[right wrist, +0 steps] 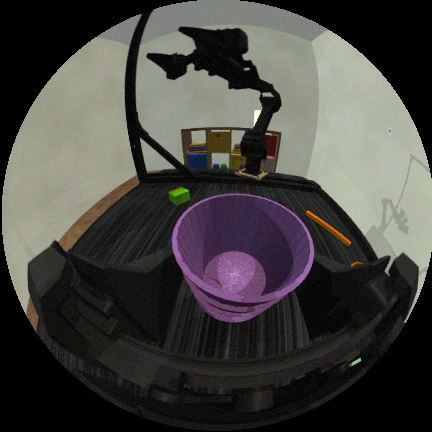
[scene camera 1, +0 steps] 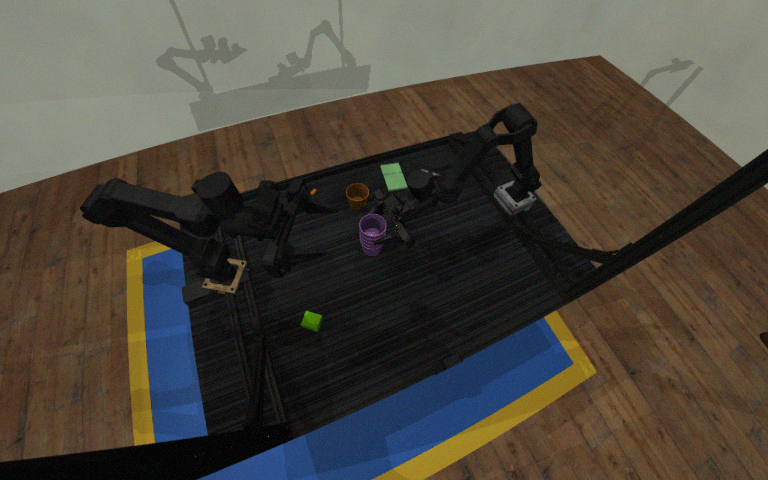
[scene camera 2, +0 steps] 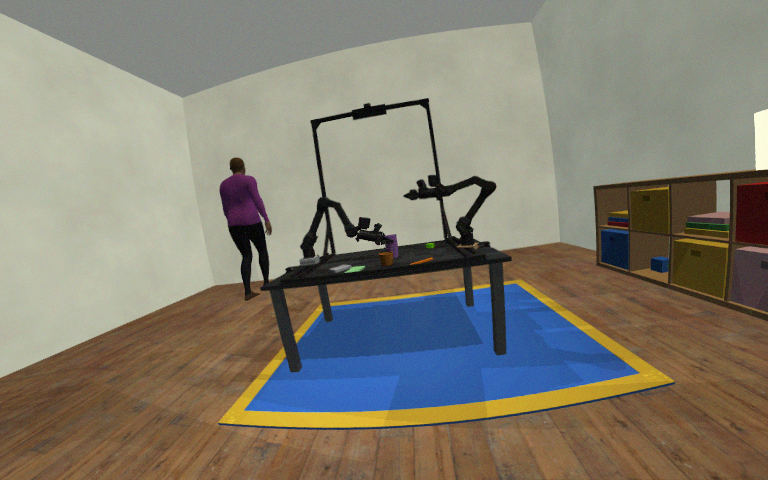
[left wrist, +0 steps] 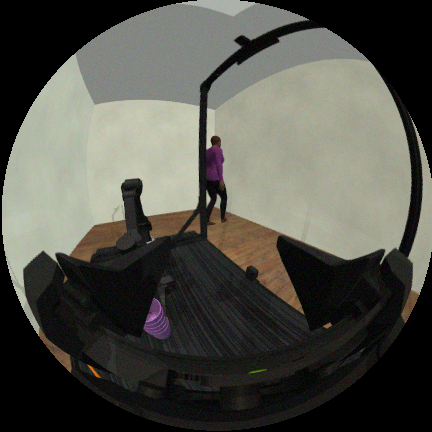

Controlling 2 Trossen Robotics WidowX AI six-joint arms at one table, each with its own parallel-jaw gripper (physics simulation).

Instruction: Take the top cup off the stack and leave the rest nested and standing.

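Frame: origin at the left arm's base, x ahead, y up, z right, level; centimetres.
Seen in the pictures: left gripper, between the fingertips: [scene camera 1: 332,231] [scene camera 2: 407,195] [left wrist: 224,241]; right gripper, between the fingertips: [right wrist: 237,244] [scene camera 1: 367,233] [scene camera 2: 393,240] [left wrist: 151,320]; left arm's base, origin of its link: [right wrist: 251,171] [scene camera 1: 224,273] [scene camera 2: 467,244]; right arm's base, origin of its link: [scene camera 1: 517,192] [scene camera 2: 309,257] [left wrist: 145,239].
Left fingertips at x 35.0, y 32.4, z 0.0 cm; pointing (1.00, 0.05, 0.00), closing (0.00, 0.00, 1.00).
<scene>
Pixels of each thing's top centre, then the offset from my left fingertips to it. Level surfaces: height alone.
- black table, height of its surface: dy -35.3 cm
- orange cup, centre of its top: [scene camera 1: 356,192] [scene camera 2: 386,253] dx -2.3, dy -29.2, dz -33.1 cm
- flat green card, centre of its top: [scene camera 1: 393,175] dx +8.6, dy -34.3, dz -47.2 cm
- green cube, centre of its top: [scene camera 1: 311,319] [right wrist: 177,190] dx -7.0, dy -32.5, dz +8.6 cm
- orange stick, centre of its top: [right wrist: 328,225] [scene camera 2: 421,260] dx -20.4, dy -34.3, dz -29.5 cm
A stack of nested purple cups [scene camera 1: 373,235] [scene camera 2: 392,245] [left wrist: 158,322] [right wrist: 241,241] stands upright near the middle of the black table [scene camera 1: 454,295]. My right gripper [scene camera 1: 382,234] [right wrist: 237,244] is low at the stack, with one finger against each side of the top cup just under its rim; it is shut on that cup. The lower cups show as rings below it in the right wrist view. My left gripper [scene camera 2: 407,194] [left wrist: 224,241] is open and empty, held high above the table, well away from the stack.
An orange cup [scene camera 1: 356,194] [scene camera 2: 386,258] stands just behind the stack. A flat green card [scene camera 1: 394,176], a green cube [scene camera 1: 312,321] [right wrist: 179,196] and an orange stick [scene camera 2: 421,261] [right wrist: 327,233] lie on the table. A person [scene camera 2: 244,210] stands by the far wall.
</scene>
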